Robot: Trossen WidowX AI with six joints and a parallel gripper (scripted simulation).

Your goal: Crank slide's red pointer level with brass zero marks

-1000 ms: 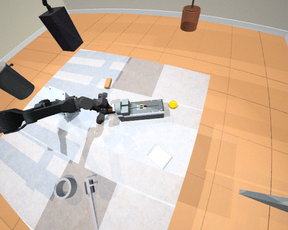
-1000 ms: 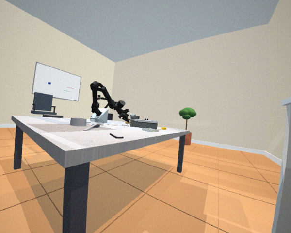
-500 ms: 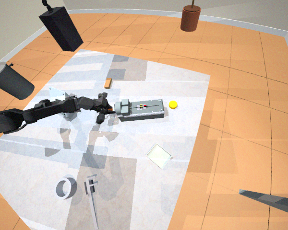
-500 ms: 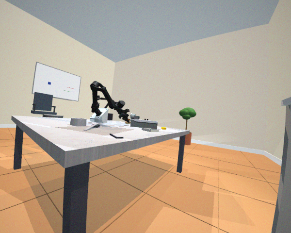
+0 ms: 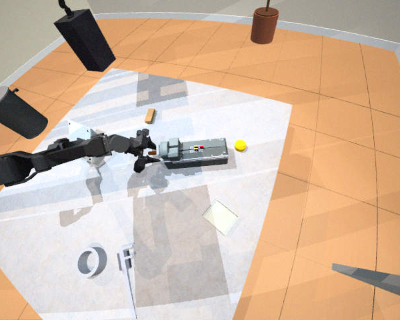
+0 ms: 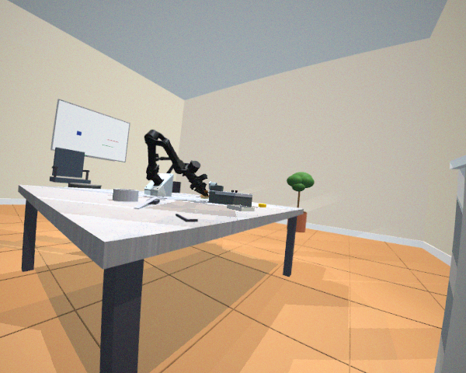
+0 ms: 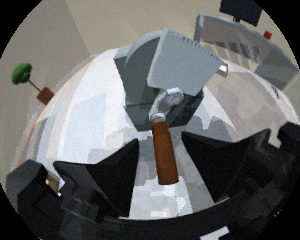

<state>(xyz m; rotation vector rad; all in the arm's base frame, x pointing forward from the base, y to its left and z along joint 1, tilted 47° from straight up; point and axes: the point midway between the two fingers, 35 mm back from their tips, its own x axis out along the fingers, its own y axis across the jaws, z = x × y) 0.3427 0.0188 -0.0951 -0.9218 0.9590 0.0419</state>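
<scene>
The orange-brown crank handle lies 2 cm behind my gripper tip, 1 cm to the right of it and 3 cm above it. From my gripper tip the other things lie so: tan block 18 cm behind, 20 cm to the left, 2 cm below; then red pointer 17 cm ahead, 7 cm to the left, 5 cm above; then yellow disc 32 cm ahead, 17 cm to the left, 3 cm below.
</scene>
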